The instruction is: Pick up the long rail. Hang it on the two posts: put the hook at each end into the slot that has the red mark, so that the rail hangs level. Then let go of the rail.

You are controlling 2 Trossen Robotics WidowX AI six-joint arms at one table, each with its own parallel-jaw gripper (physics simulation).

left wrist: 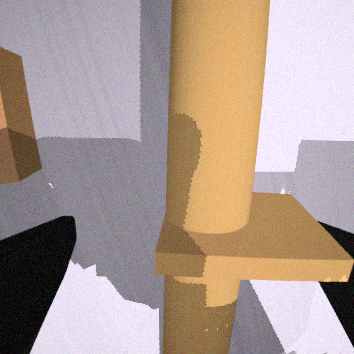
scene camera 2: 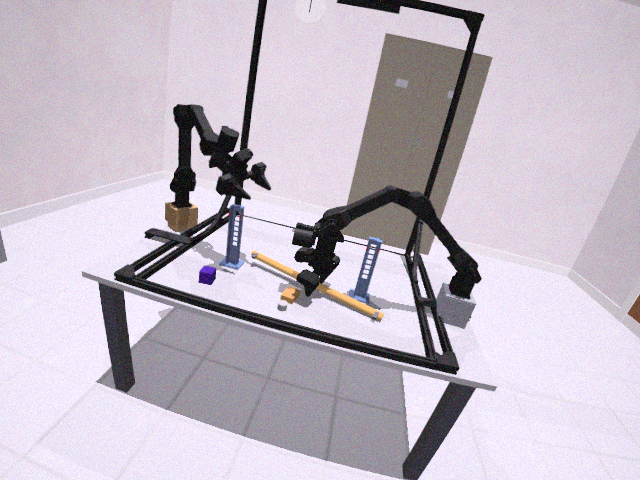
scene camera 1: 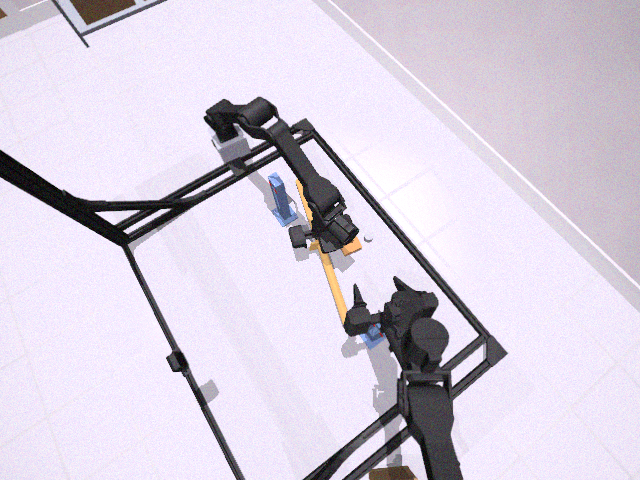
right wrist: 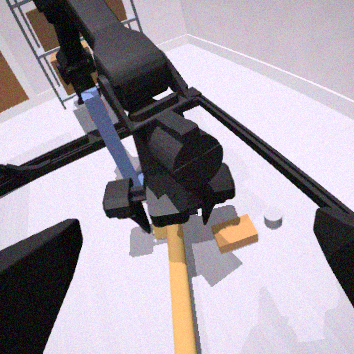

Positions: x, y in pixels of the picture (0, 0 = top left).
Labels:
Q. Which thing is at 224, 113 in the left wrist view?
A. A long orange rail.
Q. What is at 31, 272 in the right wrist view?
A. My right gripper.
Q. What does my left gripper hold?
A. Nothing.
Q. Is my right gripper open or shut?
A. Open.

